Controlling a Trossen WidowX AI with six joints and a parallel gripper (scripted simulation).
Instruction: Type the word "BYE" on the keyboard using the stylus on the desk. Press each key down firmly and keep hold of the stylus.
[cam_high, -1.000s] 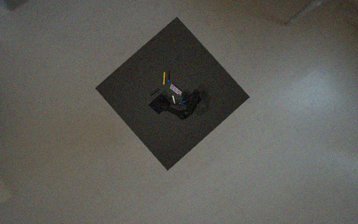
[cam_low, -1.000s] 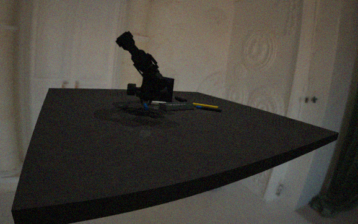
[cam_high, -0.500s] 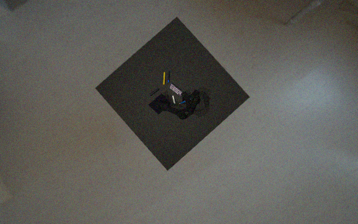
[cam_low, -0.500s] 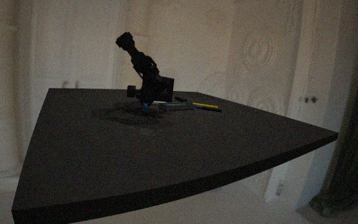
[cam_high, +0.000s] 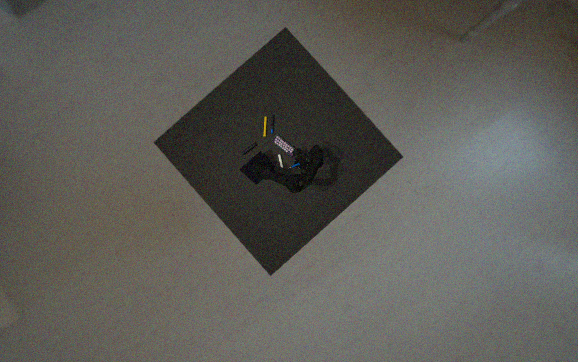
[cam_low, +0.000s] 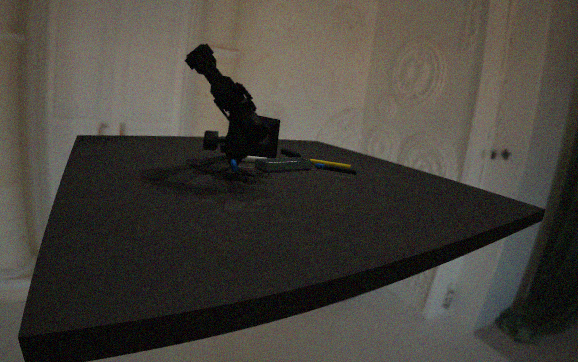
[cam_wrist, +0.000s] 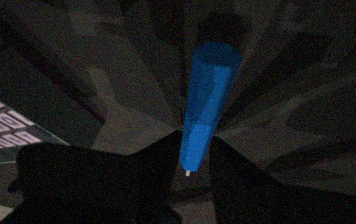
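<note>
The white stick is 9 cm to the left of my gripper tip and 6 cm behind it. From my gripper tip the other things lie so: dark pen: 31 cm to the left, 18 cm behind; then blue stylus: 2 cm behind; then yellow stick: 36 cm to the left, 1 cm ahead.
</note>
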